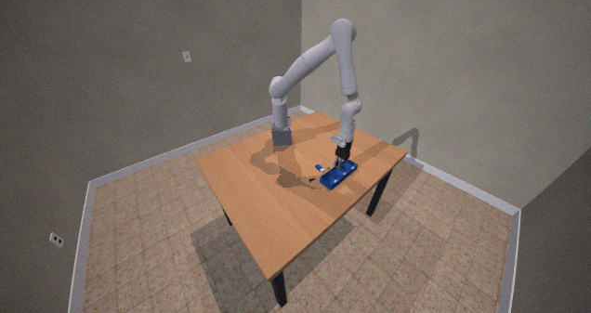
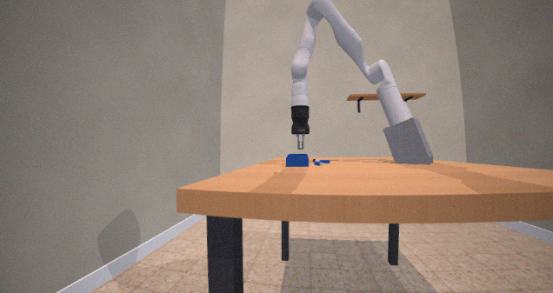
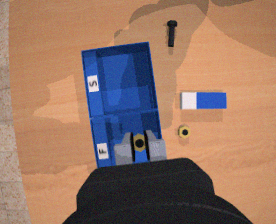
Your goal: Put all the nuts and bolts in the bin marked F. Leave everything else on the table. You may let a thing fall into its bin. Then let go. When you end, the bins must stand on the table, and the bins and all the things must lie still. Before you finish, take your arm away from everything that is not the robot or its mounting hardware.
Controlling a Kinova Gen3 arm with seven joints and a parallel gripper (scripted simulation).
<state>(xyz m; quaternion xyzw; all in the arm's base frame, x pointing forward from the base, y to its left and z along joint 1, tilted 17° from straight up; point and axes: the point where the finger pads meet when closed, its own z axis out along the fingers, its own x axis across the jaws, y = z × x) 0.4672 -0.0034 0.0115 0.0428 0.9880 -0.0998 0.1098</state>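
Now: hand 60 mm above the blue two-compartment bin, 10 mm to the right of it and 10 mm short of it. Also, from my hand: black bolt (130 mm to the right, 80 mm behind, 70 mm below).
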